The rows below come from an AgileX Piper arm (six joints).
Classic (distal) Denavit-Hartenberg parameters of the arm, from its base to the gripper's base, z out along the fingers. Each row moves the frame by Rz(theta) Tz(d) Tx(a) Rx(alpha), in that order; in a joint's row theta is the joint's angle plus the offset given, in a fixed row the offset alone. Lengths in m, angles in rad.
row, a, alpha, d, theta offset
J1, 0, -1.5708, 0.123, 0
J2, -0.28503, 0, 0, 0.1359
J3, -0.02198, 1.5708, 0, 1.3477
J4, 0, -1.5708, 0.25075, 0
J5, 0, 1.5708, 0, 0
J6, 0, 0, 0.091, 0
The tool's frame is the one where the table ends.
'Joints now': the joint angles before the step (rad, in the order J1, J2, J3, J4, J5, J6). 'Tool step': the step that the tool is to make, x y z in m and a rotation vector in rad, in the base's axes. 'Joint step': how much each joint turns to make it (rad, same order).
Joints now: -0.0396 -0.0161 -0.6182 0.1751 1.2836 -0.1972
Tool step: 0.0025 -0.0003 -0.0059 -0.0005 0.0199 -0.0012
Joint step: 0.0005 -0.0032 0.0230 -0.0022 0.0001 0.0004
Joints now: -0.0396 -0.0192 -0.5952 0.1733 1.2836 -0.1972
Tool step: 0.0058 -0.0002 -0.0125 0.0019 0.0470 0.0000
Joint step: -0.0003 -0.0016 0.0488 0.0003 -0.0002 -0.0003
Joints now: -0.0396 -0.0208 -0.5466 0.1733 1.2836 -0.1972
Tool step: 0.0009 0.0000 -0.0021 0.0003 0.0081 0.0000
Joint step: -0.0004 -0.0002 0.0080 0.0003 0.0003 -0.0003
